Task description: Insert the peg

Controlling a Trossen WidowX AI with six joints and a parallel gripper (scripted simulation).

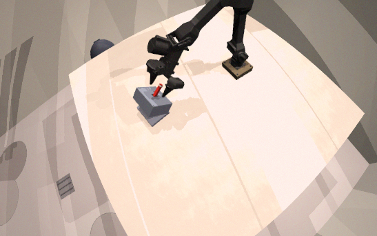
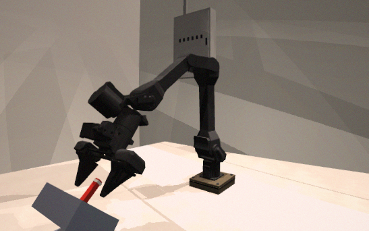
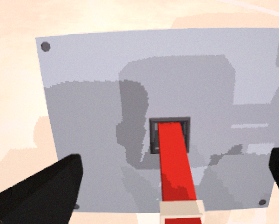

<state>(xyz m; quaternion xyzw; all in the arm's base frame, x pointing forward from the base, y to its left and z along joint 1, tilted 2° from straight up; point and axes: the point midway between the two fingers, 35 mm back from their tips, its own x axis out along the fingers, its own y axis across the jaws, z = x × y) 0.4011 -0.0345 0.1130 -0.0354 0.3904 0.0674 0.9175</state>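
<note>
Now: the red square peg 10 mm behind my gripper tip. Also, from my gripper tip: grey sloped panel 40 mm below, 30 mm ahead, 10 mm to the left.
</note>
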